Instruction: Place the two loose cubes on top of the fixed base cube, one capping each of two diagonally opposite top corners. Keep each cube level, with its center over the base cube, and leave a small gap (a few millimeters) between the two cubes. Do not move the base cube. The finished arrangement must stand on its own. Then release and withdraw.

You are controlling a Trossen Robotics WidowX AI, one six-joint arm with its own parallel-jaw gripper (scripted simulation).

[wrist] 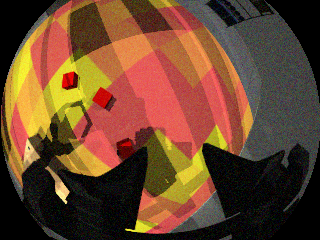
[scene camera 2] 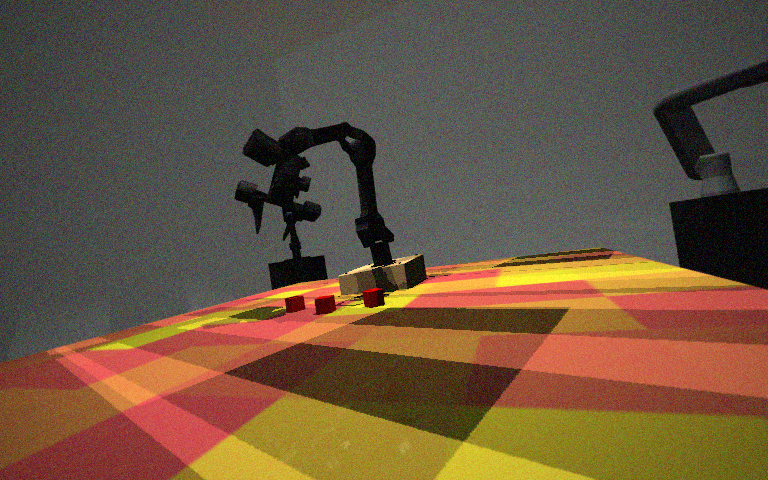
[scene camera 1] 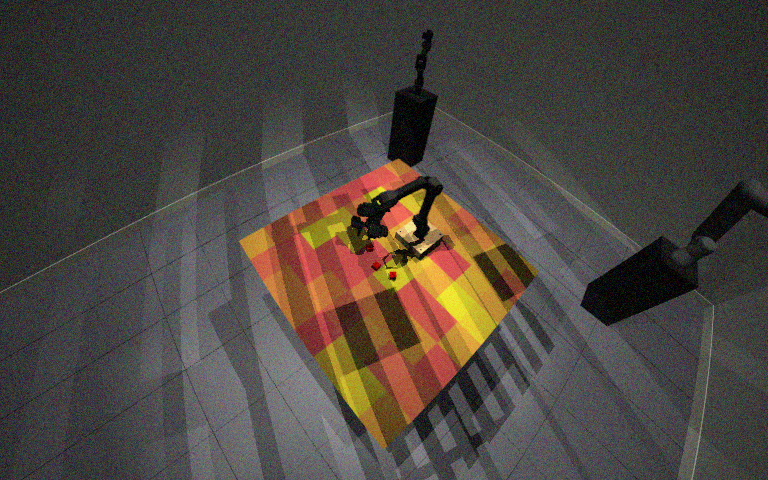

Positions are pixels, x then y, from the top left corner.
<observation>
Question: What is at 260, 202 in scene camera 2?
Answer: My gripper.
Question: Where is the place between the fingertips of my gripper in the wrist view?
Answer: At 175, 149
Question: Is my gripper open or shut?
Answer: Open.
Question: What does my gripper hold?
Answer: Nothing.
</observation>
